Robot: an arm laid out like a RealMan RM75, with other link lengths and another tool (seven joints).
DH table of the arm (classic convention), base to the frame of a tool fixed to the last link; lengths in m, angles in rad. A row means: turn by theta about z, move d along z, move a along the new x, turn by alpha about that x. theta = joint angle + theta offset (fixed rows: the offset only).
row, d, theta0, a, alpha
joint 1, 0.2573, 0, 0, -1.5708
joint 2, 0, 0, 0, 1.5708
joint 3, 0.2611, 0, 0, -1.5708
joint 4, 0, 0, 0, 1.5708
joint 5, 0.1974, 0, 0, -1.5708
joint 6, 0, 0, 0, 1.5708
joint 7, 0.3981, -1.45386, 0.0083, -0.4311
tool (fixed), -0.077, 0, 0, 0
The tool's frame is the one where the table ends.
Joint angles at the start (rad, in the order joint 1, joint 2, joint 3, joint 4, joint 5, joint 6, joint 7):
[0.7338 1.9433 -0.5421 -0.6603 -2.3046 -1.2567 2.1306]
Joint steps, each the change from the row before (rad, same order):
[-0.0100 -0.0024 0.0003 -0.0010 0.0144 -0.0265 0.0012]
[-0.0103 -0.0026 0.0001 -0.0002 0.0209 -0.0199 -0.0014]
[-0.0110 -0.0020 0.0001 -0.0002 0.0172 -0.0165 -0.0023]
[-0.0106 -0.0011 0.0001 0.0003 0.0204 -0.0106 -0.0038]
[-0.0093 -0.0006 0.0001 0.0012 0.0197 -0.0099 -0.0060]
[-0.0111 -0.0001 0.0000 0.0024 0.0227 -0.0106 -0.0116]
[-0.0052 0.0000 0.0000 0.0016 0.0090 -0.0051 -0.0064]
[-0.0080 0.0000 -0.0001 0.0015 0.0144 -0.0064 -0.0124]
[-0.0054 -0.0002 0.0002 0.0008 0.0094 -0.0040 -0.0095]
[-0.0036 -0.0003 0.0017 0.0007 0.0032 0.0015 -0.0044]
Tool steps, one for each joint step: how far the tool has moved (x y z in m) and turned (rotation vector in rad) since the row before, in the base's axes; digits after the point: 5 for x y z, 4 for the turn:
[-0.00227 -0.00604 -0.00128 -0.0133 0.0216 0.0007]
[-0.00276 -0.00402 0.00066 -0.0047 0.0231 0.0019]
[-0.00110 -0.00399 0.00063 -0.0037 0.0184 0.0003]
[-0.00135 -0.00243 0.00152 0.0024 0.0187 0.0005]
[-0.00189 -0.00226 0.00117 0.0022 0.0174 0.0030]
[-0.00206 -0.00279 0.00105 0.0031 0.0179 0.0063]
[-0.00060 -0.00161 0.00015 0.0005 0.0068 0.0033]
[-0.00094 -0.00194 0.00086 0.0033 0.0083 0.0072]
[-0.00049 -0.00116 0.00086 0.0031 0.0044 0.0056]
[0.00139 -0.00002 0.00112 0.0046 0.0006 -0.0010]

